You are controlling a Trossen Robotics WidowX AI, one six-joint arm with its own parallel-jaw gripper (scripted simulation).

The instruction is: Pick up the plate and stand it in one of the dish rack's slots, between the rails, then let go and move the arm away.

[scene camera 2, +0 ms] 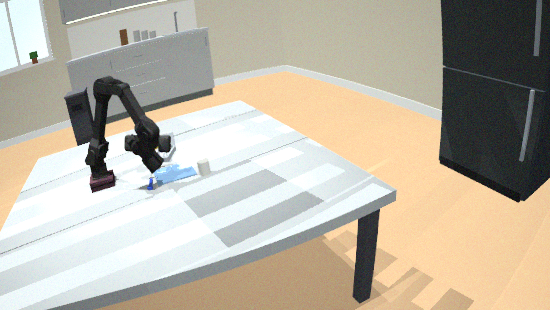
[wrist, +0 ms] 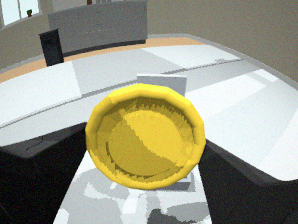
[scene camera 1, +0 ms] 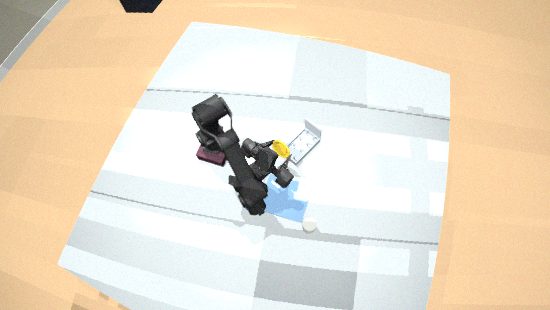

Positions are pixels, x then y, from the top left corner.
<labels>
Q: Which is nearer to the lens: the yellow plate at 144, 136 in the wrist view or the grey dish rack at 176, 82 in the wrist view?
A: The yellow plate.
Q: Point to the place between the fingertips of the gripper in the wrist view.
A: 145, 137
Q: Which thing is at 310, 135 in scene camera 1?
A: A grey dish rack.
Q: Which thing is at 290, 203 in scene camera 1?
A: A light blue cloth.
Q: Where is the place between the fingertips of the gripper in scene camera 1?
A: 282, 147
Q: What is the gripper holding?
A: A yellow plate.
</labels>
